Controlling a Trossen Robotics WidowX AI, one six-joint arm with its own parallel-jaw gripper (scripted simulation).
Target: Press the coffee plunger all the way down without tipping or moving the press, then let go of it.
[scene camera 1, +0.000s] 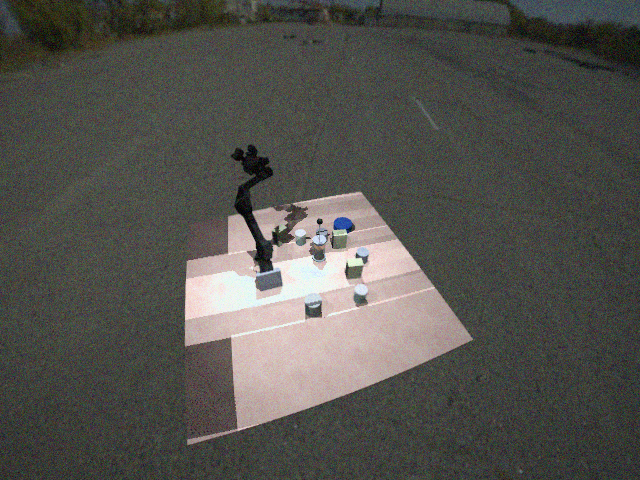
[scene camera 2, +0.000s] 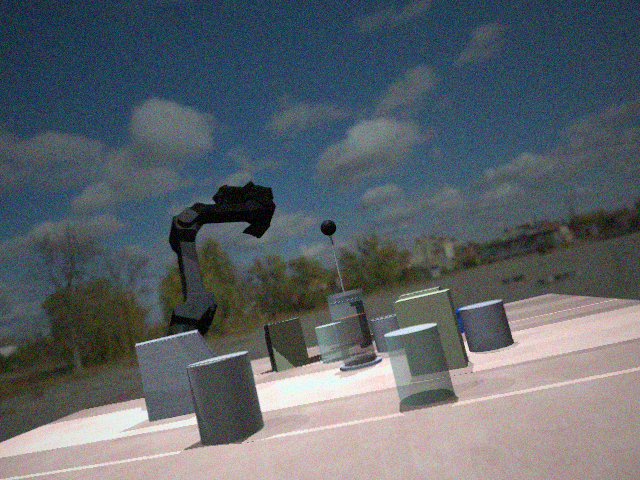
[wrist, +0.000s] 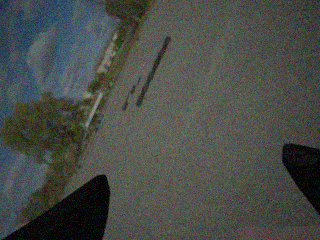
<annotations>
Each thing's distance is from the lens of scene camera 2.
coffee press [scene camera 2: 356, 345]: 0.88 m
</annotations>
